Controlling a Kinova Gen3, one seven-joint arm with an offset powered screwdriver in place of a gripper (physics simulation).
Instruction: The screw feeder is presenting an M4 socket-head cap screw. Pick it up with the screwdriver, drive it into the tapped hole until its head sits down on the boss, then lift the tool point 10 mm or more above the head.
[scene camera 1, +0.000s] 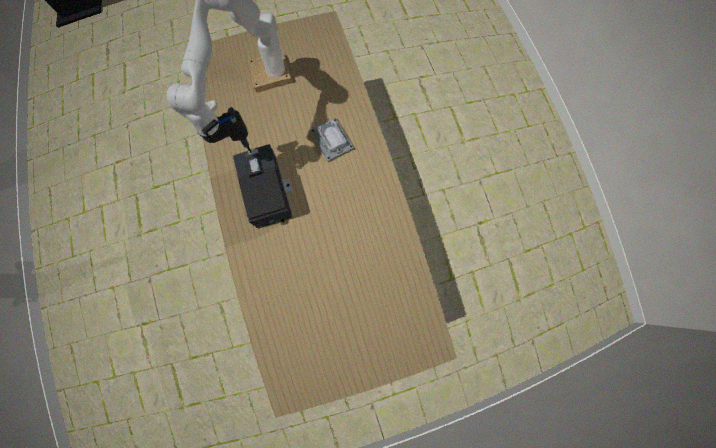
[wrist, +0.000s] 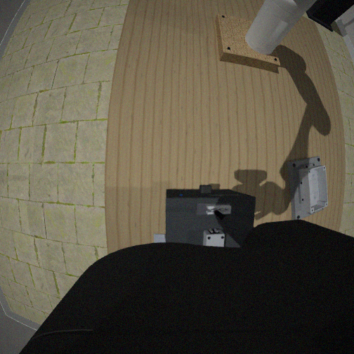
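The black screw feeder (scene camera 1: 266, 190) (wrist: 185, 215) stands on the wooden table top. My screwdriver (scene camera 1: 249, 150) (wrist: 218, 213) reaches down with its thin tip at the small silver pick-up plate (wrist: 226, 208) on the feeder's end nearest the robot base. Whether the tip touches a screw, or carries one, is too small to tell. The M4 screw itself cannot be made out. The grey metal part (scene camera 1: 333, 138) (wrist: 299, 192), with a raised housing and small holes, lies on the table apart from the feeder. Which hole is the tapped one cannot be told.
A light block (scene camera 1: 255, 165) (wrist: 214, 239) sits on the feeder top close to the tip. A small grey tab (scene camera 1: 287, 185) (wrist: 159, 238) sticks out from the feeder's side. The arm's base stands on a wooden plate (scene camera 1: 258, 82) (wrist: 232, 37) at the table's far end.
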